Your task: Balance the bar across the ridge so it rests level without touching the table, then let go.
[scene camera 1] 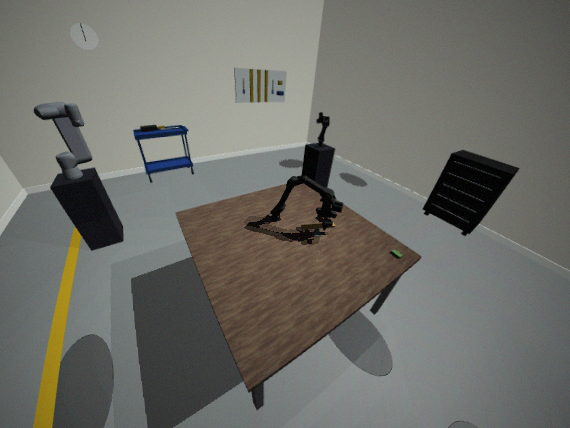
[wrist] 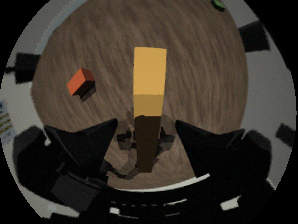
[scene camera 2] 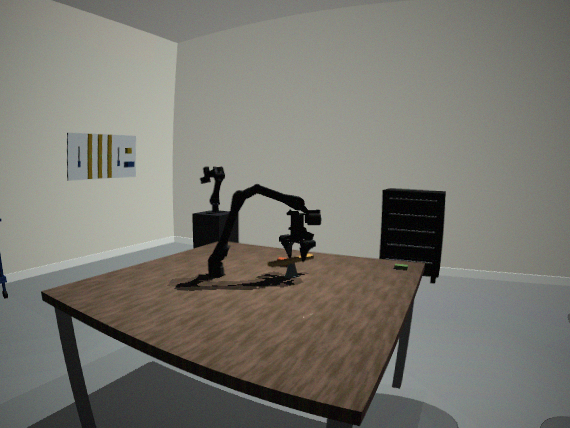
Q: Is my gripper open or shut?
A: Open.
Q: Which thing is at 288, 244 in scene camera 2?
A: My gripper.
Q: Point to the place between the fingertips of my gripper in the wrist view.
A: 146, 122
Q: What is my gripper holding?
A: Nothing.
